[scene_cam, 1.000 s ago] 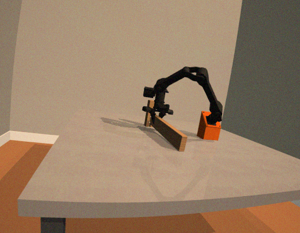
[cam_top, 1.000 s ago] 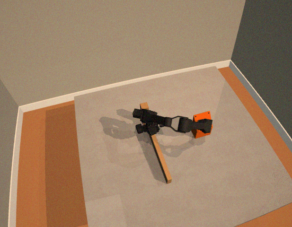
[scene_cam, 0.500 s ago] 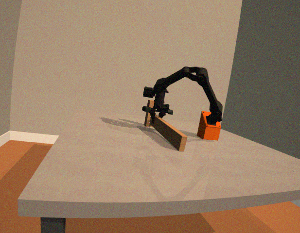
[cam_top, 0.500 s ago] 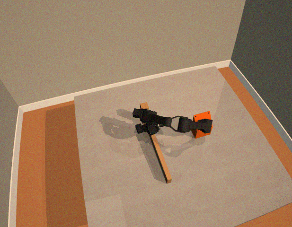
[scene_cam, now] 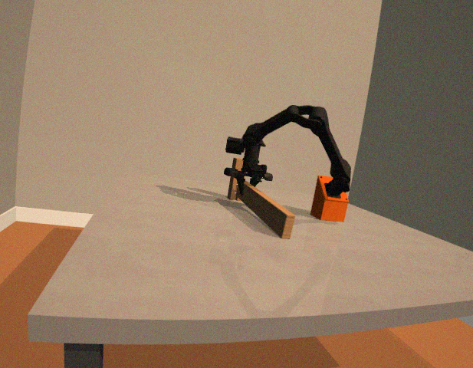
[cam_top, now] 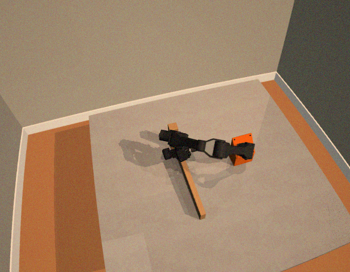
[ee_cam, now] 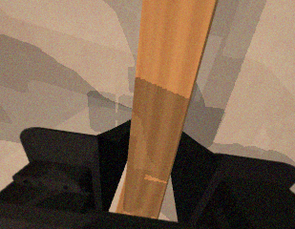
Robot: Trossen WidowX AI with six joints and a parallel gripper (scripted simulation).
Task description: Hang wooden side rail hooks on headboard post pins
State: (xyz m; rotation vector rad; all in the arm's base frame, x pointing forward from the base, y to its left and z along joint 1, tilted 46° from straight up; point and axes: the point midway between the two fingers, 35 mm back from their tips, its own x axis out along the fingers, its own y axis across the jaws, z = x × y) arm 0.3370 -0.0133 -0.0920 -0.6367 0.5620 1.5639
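Now: the wooden headboard post 1 cm ahead of my gripper tip, 13 cm to the right of it and 4 cm above it.
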